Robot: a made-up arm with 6 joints. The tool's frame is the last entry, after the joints.
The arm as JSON. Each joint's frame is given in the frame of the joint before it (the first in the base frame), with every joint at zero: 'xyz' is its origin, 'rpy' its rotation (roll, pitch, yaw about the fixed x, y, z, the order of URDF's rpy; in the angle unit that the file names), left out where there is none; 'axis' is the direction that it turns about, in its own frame. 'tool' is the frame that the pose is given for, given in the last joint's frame.
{
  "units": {
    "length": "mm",
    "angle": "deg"
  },
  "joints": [
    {
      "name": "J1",
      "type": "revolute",
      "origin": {
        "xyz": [
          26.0,
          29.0,
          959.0
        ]
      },
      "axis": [
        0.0,
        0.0,
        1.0
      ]
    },
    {
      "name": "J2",
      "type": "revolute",
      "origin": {
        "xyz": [
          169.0,
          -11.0,
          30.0
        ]
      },
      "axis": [
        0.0,
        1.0,
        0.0
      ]
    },
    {
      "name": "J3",
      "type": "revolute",
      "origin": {
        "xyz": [
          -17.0,
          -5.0,
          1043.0
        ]
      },
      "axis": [
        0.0,
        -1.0,
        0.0
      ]
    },
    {
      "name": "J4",
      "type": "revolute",
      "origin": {
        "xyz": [
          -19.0,
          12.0,
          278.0
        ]
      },
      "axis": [
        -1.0,
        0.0,
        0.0
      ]
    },
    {
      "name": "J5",
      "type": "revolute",
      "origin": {
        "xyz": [
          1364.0,
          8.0,
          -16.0
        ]
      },
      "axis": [
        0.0,
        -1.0,
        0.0
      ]
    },
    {
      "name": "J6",
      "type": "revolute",
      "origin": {
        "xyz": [
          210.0,
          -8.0,
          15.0
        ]
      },
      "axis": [
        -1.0,
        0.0,
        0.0
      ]
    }
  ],
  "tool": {
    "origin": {
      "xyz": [
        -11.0,
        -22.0,
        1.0
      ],
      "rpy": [
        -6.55,
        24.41,
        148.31
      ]
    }
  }
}
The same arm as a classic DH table. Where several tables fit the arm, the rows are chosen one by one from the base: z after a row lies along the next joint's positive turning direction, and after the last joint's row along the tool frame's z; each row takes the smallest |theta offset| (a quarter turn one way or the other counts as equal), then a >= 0, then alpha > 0; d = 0 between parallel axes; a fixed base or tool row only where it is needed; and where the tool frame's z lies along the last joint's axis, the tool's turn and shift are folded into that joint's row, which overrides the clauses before.
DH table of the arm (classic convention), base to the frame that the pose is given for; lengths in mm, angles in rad. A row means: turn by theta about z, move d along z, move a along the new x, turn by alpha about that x. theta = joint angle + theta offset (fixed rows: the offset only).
base (fixed): a 38.9  alpha 0.0000  d 0.0  theta0 0.8399
J1: a 169.0  alpha -1.5708  d 989.0  theta0 -0.8399
J2: a -1043.1  alpha 3.1416  d 0.0  theta0 1.5545
J3: a -278.0  alpha 1.5708  d 4.0  theta0 -0.0163
J4: a 16.0  alpha -1.5708  d -1345.0  theta0 0.0000
J5: a -15.0  alpha 1.5708  d 0.0  theta0 0.0000
J6: a -21.9  alpha 1.1491  d -198.2  theta0 -1.4404
tool (fixed): a 0.0  alpha 0.0000  d -2.0  theta0 1.0145

